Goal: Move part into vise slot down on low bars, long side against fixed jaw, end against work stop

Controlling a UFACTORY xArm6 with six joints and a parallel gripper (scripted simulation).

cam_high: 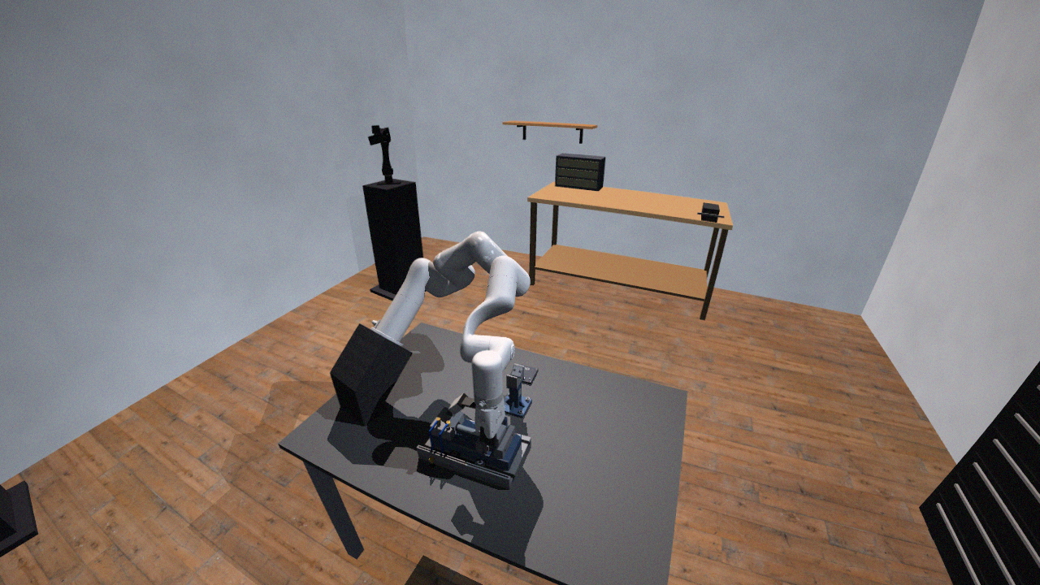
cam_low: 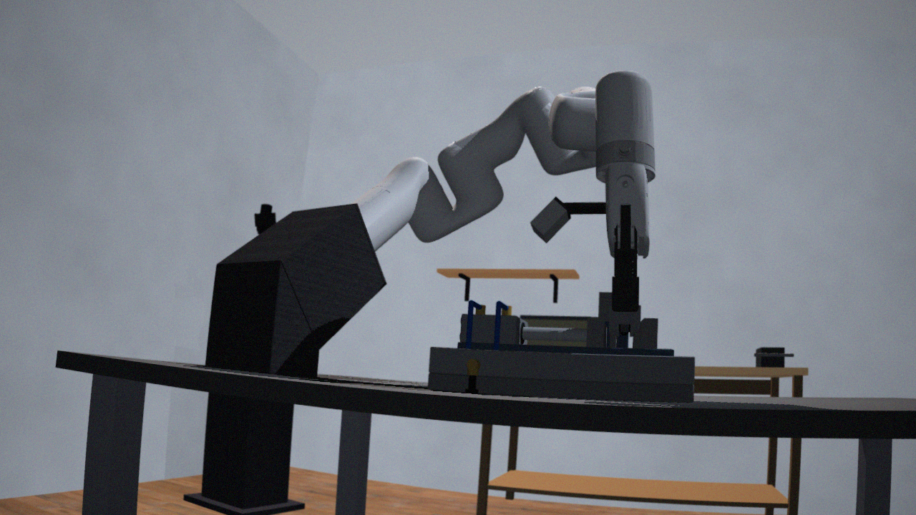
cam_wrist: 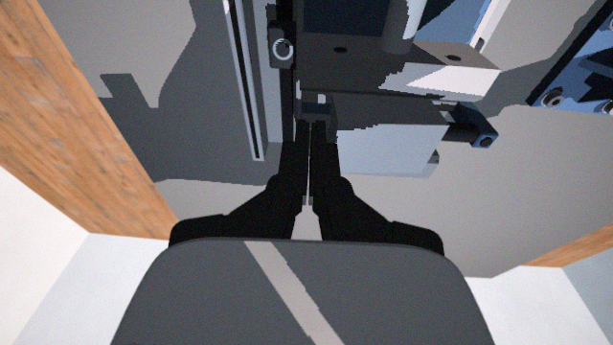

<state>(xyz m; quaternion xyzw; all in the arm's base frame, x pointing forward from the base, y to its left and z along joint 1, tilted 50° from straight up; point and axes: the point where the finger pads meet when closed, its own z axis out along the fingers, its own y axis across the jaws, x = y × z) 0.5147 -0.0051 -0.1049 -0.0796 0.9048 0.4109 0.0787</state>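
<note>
The part is 40 mm to the left of my hand, 30 mm below it and 10 mm behind it. From my hand the other things lie so: moving jaw: 50 mm below, 40 mm behind, 30 mm to the left; work stop: 90 mm to the left, 40 mm below, 20 mm behind; fixed jaw: 50 mm to the left, 50 mm below, 20 mm ahead.
</note>
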